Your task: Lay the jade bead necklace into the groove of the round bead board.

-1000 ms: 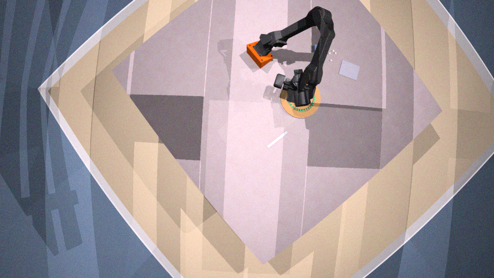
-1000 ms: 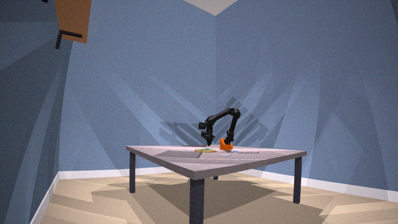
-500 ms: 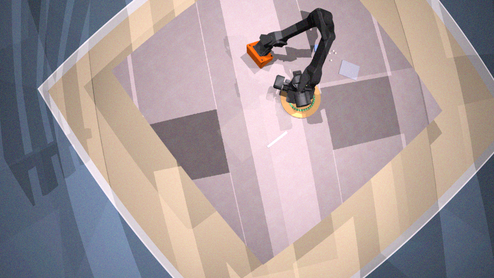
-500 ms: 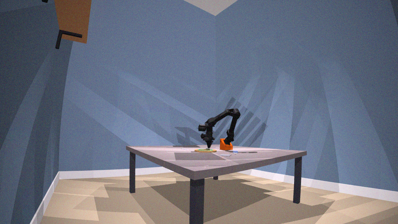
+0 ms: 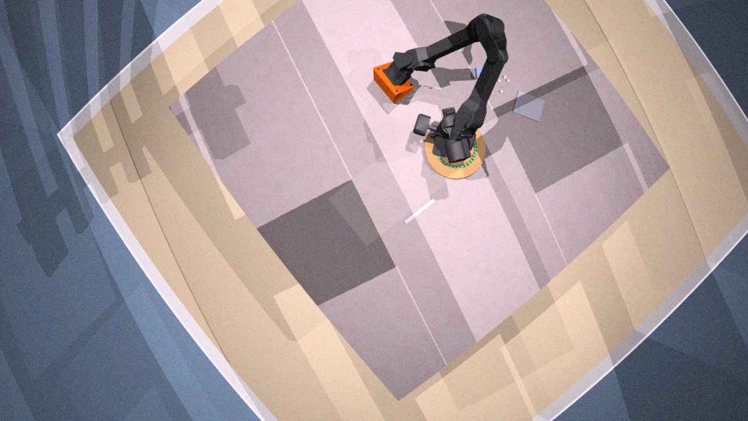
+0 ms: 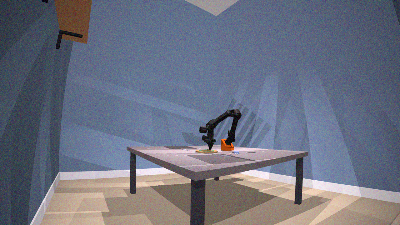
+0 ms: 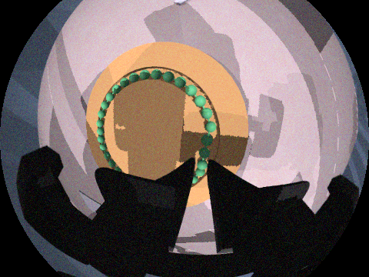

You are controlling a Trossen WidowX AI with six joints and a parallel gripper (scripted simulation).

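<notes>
My gripper tip is 5 cm short of the round tan bead board, 2 cm to the right of it and 1 cm above it. Also, from my gripper tip: white strip 19 cm to the right, 16 cm ahead, 1 cm below; pale square sheet 32 cm to the left, 8 cm ahead, 1 cm below; blue cube 25 cm to the left, 10 cm behind, 1 cm below.
</notes>
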